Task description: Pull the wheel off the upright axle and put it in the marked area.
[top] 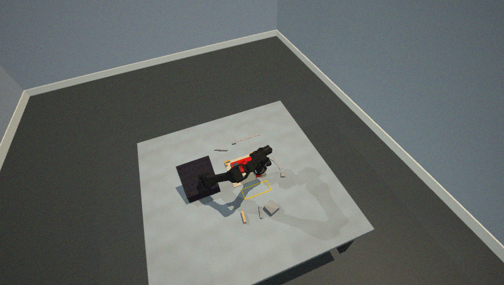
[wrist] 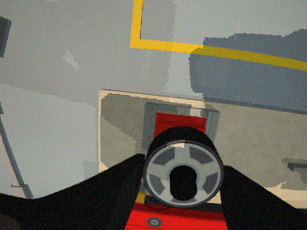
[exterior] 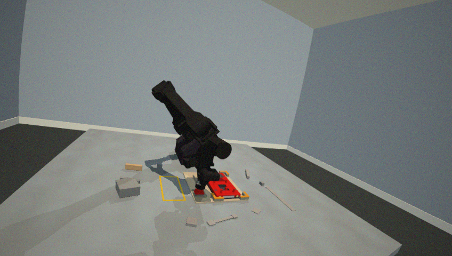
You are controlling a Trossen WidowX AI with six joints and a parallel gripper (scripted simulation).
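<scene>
The black axle is 10 mm below my gripper tip. From my gripper tip the other things lie so: tan block: 260 mm to the right, 200 mm behind, 30 mm below; then wheel: right at my gripper tip; then grey block: 270 mm to the right, 20 mm below, 10 mm behind.
</scene>
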